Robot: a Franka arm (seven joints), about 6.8 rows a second.
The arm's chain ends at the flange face. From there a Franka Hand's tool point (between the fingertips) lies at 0.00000 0.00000 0.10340 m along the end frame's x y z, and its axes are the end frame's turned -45 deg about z.
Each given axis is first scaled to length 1.
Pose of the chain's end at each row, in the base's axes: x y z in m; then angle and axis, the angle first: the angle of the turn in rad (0 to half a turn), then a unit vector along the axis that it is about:
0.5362 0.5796 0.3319 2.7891 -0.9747 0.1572 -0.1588
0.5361 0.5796 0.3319 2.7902 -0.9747 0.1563 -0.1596
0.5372 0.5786 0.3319 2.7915 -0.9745 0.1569 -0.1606
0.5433 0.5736 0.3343 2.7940 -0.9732 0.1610 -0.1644
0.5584 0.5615 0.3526 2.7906 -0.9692 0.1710 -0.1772
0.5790 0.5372 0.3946 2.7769 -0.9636 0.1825 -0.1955
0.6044 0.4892 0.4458 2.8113 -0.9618 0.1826 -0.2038
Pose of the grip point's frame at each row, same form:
0.5728 0.6094 0.2399 2.9369 -0.9508 -0.2254 -0.2127
0.5729 0.6093 0.2399 2.9385 -0.9505 -0.2263 -0.2132
0.5741 0.6081 0.2399 2.9405 -0.9505 -0.2256 -0.2138
0.5811 0.6026 0.2425 2.9457 -0.9508 -0.2214 -0.2168
0.5989 0.5899 0.2618 2.9522 -0.9504 -0.2106 -0.2290
0.6234 0.5656 0.3056 2.9534 -0.9483 -0.1977 -0.2481
0.6500 0.5140 0.3563 2.9916 -0.9481 -0.1972 -0.2493

